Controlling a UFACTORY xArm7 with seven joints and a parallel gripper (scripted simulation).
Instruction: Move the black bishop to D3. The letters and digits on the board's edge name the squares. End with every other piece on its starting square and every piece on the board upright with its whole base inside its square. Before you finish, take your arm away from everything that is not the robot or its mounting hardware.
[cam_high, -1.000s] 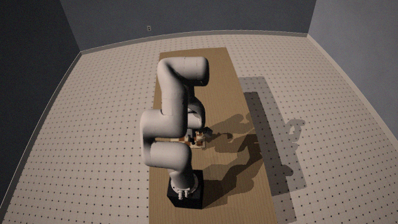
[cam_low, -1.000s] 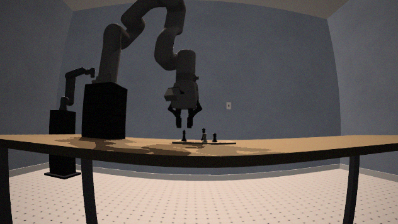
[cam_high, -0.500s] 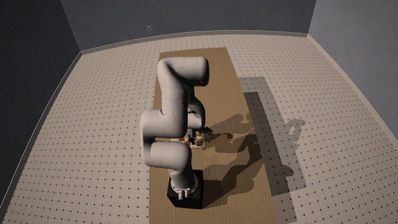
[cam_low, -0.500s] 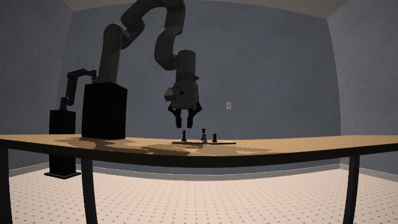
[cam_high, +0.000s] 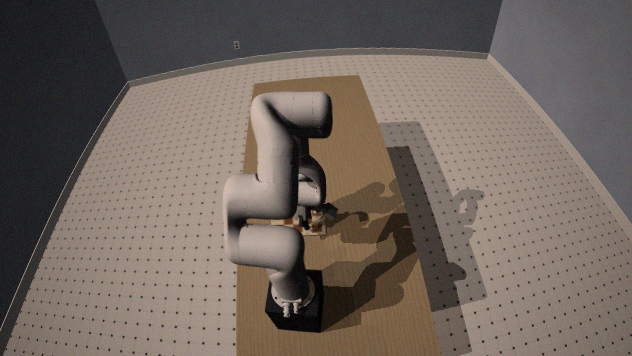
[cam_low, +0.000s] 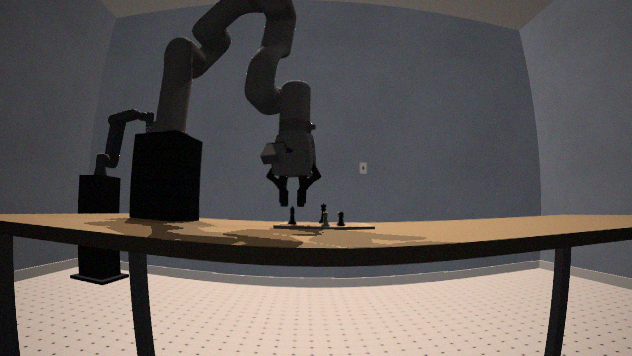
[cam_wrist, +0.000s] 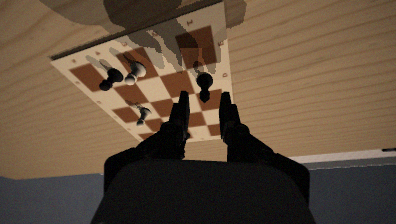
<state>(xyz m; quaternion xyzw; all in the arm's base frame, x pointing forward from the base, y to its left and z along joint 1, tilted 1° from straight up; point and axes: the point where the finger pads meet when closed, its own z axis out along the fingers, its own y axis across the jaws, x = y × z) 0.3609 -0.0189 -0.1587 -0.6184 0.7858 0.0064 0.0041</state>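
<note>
The black bishop is 40 mm below my hand. Round my hand: black pawn: 110 mm ahead, 30 mm to the right, 50 mm below; chessboard: 70 mm ahead, 40 mm to the left, 60 mm below.
</note>
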